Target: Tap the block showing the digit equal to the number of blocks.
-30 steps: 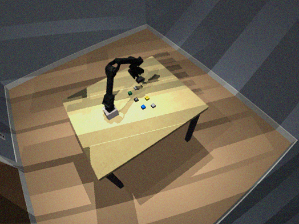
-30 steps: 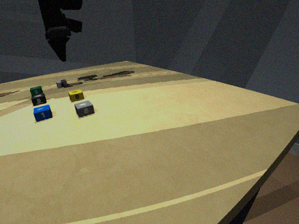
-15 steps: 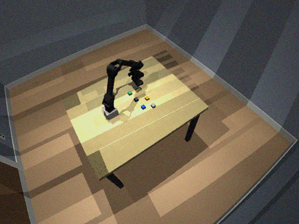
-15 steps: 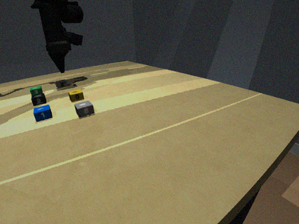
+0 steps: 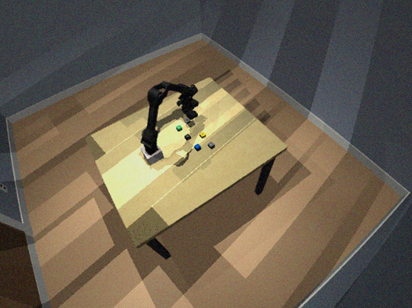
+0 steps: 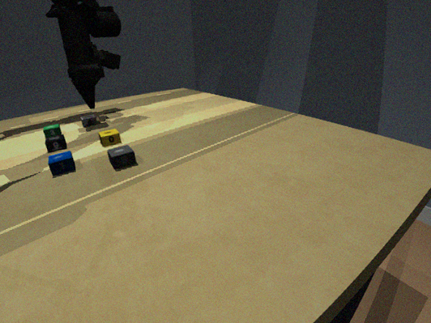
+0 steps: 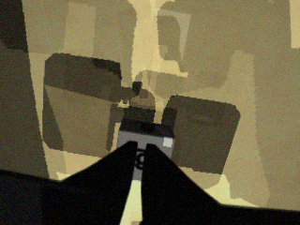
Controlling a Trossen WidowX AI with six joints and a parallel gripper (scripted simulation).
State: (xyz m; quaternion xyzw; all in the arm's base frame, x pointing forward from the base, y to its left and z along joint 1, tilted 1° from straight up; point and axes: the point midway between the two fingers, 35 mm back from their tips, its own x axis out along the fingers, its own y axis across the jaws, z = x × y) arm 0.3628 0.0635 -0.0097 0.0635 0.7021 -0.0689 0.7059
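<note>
Right now the green block is 10 cm behind my gripper tip, 1 cm to the right of it and 3 cm below it. Also, from my gripper tip: black block (11 cm behind, 11 cm to the right, 3 cm below); then yellow block (3 cm behind, 17 cm to the right, 3 cm below); then blue block (12 cm behind, 22 cm to the right, 3 cm below).
</note>
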